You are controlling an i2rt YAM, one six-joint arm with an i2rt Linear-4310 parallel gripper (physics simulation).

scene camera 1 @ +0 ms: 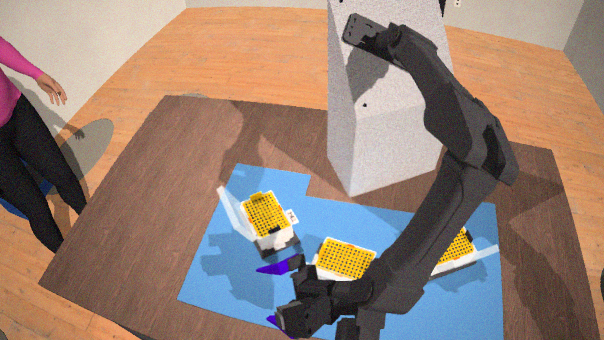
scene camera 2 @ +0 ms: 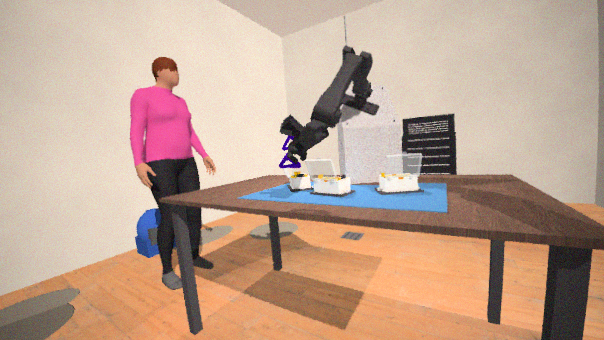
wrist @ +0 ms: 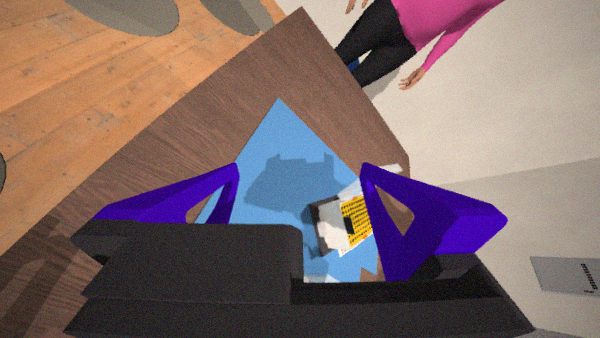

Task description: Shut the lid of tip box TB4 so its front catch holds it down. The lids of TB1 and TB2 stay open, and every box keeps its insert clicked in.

Labels:
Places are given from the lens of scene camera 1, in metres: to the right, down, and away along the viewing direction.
yellow insert [scene camera 1: 267, 218]: -0.08, 0.12, 0.84
clear lid [scene camera 1: 233, 208]: -0.16, 0.09, 0.83
blue mat [scene camera 1: 222, 278]: -0.19, 0.26, 0.80

